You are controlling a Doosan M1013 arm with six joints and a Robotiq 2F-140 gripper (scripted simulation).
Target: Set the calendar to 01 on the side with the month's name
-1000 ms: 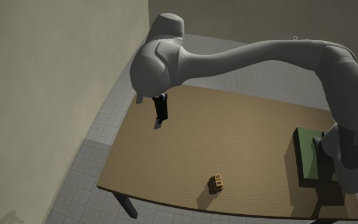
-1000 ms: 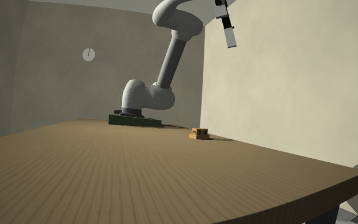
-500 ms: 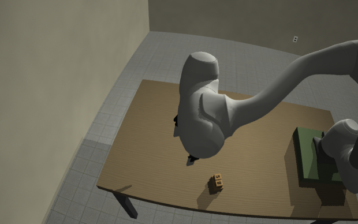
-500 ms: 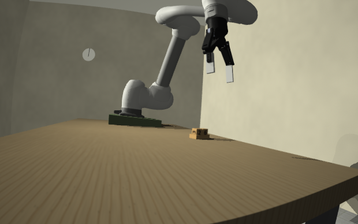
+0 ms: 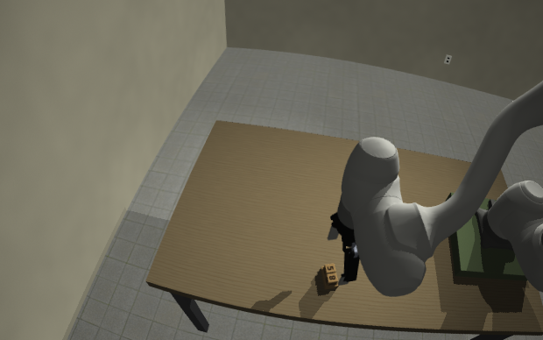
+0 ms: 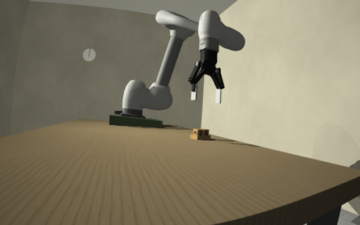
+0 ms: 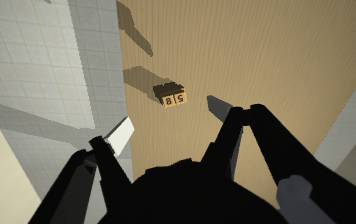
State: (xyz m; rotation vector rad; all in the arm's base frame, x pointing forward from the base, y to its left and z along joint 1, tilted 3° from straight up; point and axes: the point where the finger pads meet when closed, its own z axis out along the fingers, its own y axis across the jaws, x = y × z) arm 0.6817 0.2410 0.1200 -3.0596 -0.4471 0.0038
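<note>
My hand is 20 mm to the left of the wooden tray and 160 mm above it.
</note>
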